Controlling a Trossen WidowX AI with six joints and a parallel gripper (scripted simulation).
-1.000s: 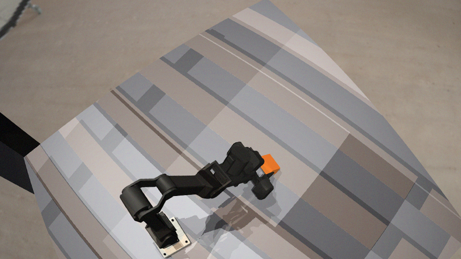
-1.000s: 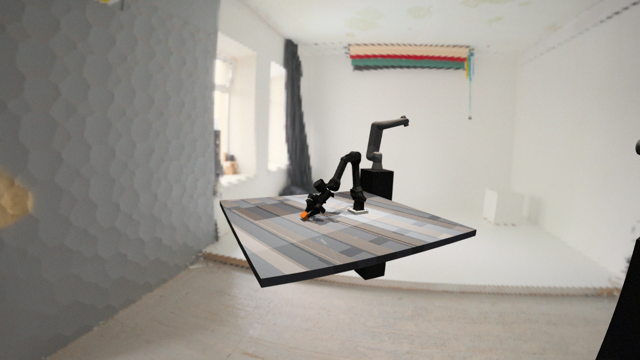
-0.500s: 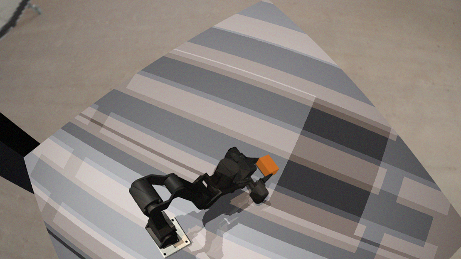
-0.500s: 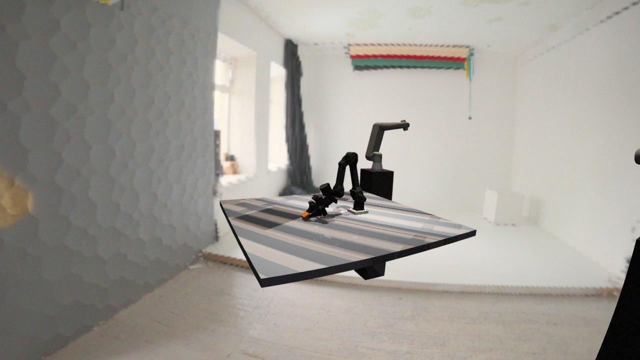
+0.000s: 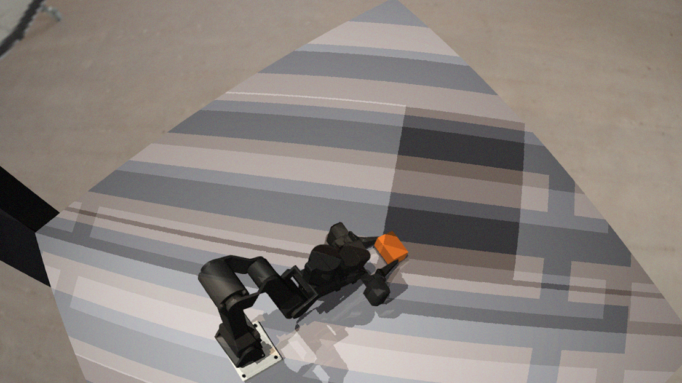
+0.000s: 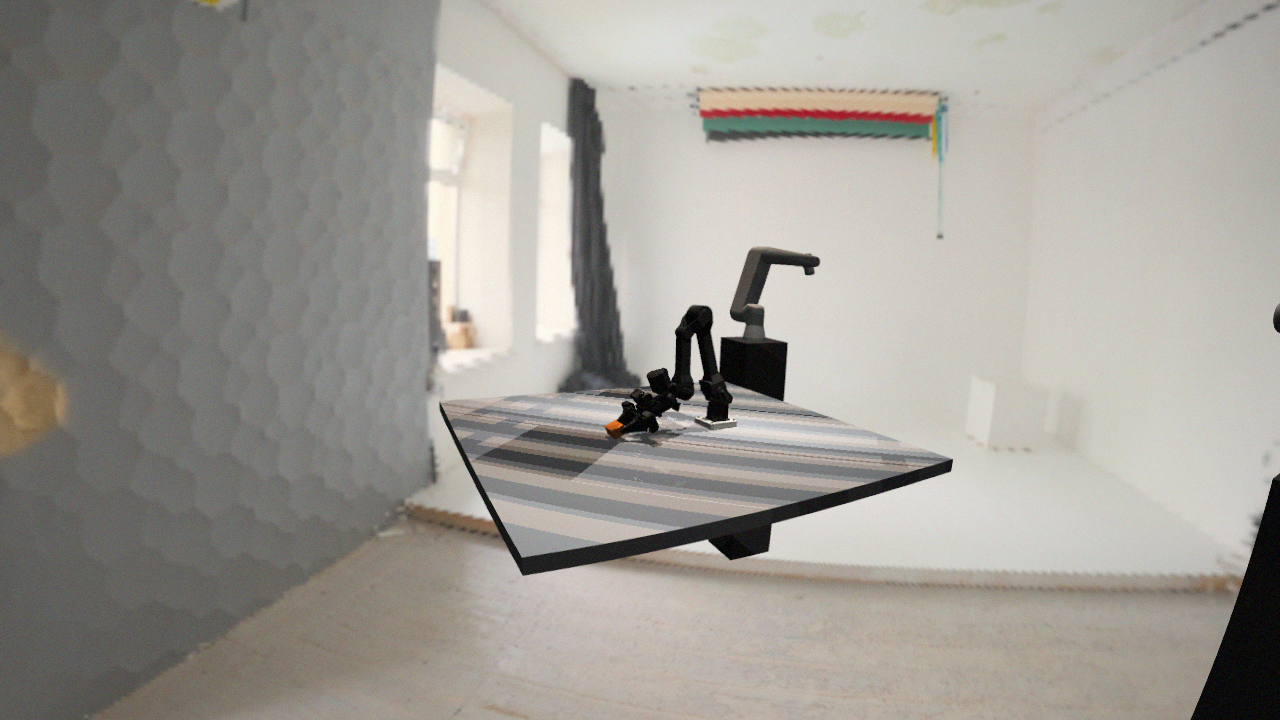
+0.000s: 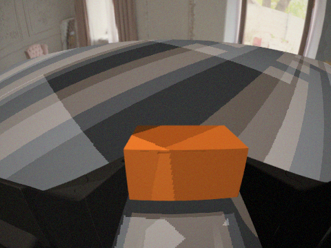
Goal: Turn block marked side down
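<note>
Right now my gripper tip is 10 mm above the orange block.
</note>
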